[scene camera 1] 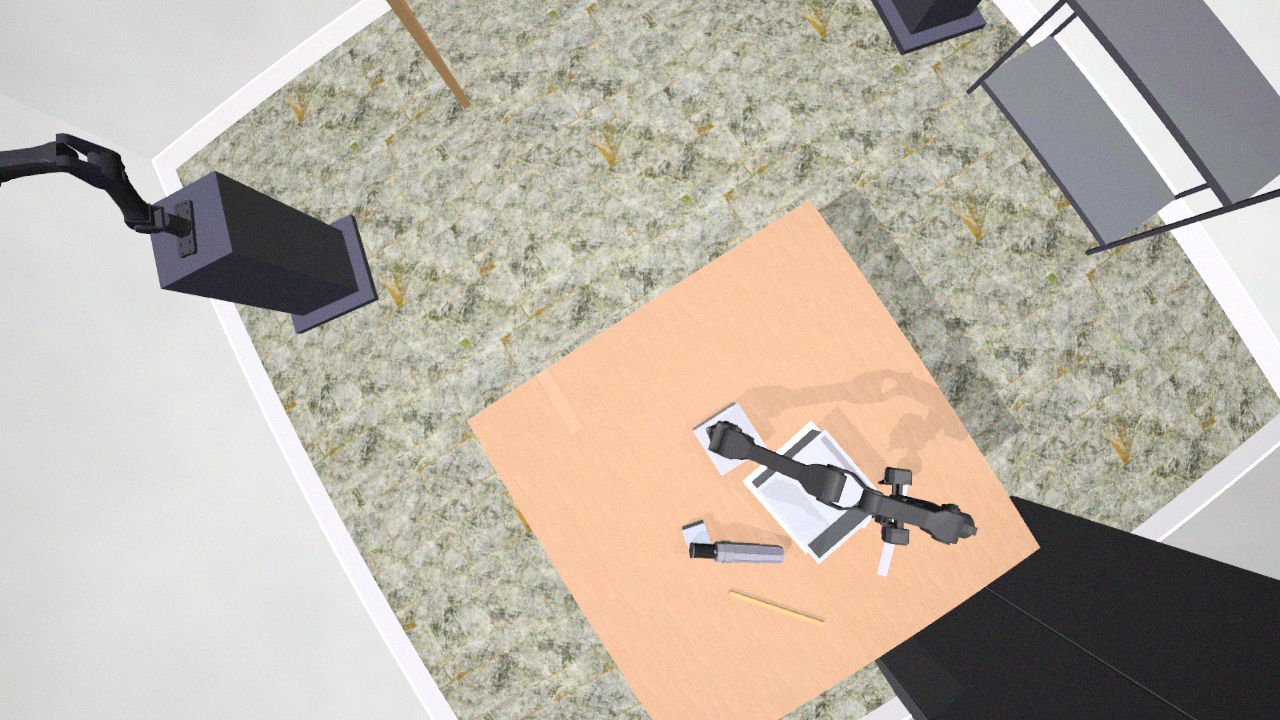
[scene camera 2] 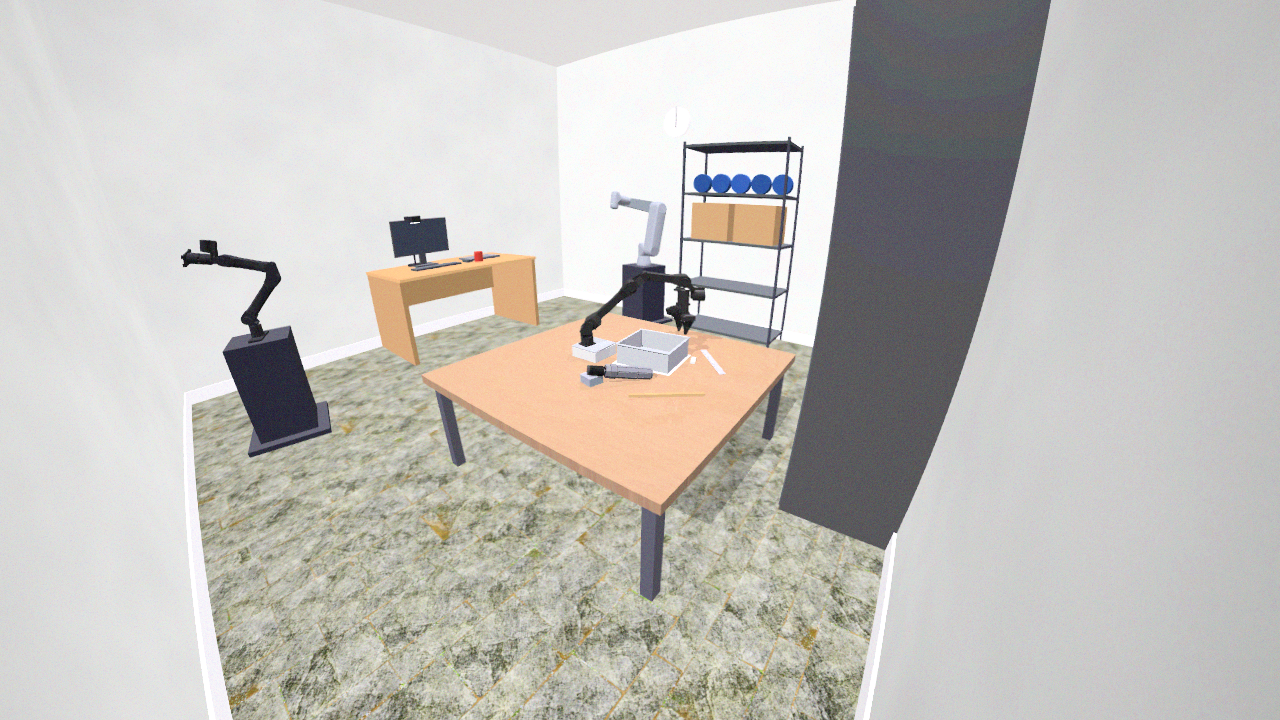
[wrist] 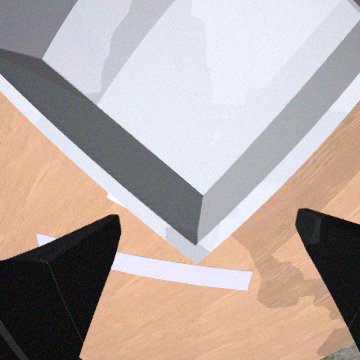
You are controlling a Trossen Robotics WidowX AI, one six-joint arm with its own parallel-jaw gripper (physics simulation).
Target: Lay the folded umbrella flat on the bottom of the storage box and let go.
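Where they show: gripper, between the fingertips: [scene camera 2: 681,333] [wrist: 209,221]; arm's base, origin of its link: [scene camera 1: 719,434] [scene camera 2: 587,343].
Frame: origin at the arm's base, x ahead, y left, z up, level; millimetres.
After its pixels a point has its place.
Note:
The folded umbrella [scene camera 1: 750,552] @[x 346, y -39, z 8 mm] [scene camera 2: 628,372] @[x 377, y -60, z -7 mm], a grey cylinder with a black handle, lies outside the storage box. Its handle end is at a small pale block [scene camera 1: 694,534] @[x 253, y -172, z -21 mm] [scene camera 2: 591,379] @[x 300, y -193, z -25 mm]; whether it rests on the block is hard to tell. The open-topped storage box, with grey and white walls [scene camera 1: 841,533] @[x 383, y 221, z 18 mm] [scene camera 2: 646,360] @[x 322, y 94, z -13 mm] [wrist: 125,155] @[x 361, y 285, z 0 mm], stands on the table beside the umbrella; the arm hides part of it in scene camera 1. My gripper [scene camera 1: 896,506] @[x 313, y 336, z 61 mm] [scene camera 2: 682,325] @[x 313, y 336, z 61 mm] [wrist: 209,221] @[x 313, y 336, z 61 mm] is open and empty, pointing down above the box's far corner. The umbrella does not show in the wrist view.
A white strip [scene camera 1: 884,559] @[x 543, y 337, z -55 mm] [scene camera 2: 713,361] @[x 470, y 397, z -55 mm] [wrist: 185,271] @[x 402, y 435, z -55 mm] lies by the box corner. A thin yellow stick [scene camera 1: 776,606] @[x 554, y -21, z -48 mm] [scene camera 2: 666,394] @[x 563, y -27, z -47 mm] lies beyond the umbrella. The arm's white base block [scene camera 1: 741,458] [scene camera 2: 588,352] @[x 71, y -44, z -13 mm] is beside the box. A dark cabinet [scene camera 1: 1118,617] [scene camera 2: 930,268] stands by the table.

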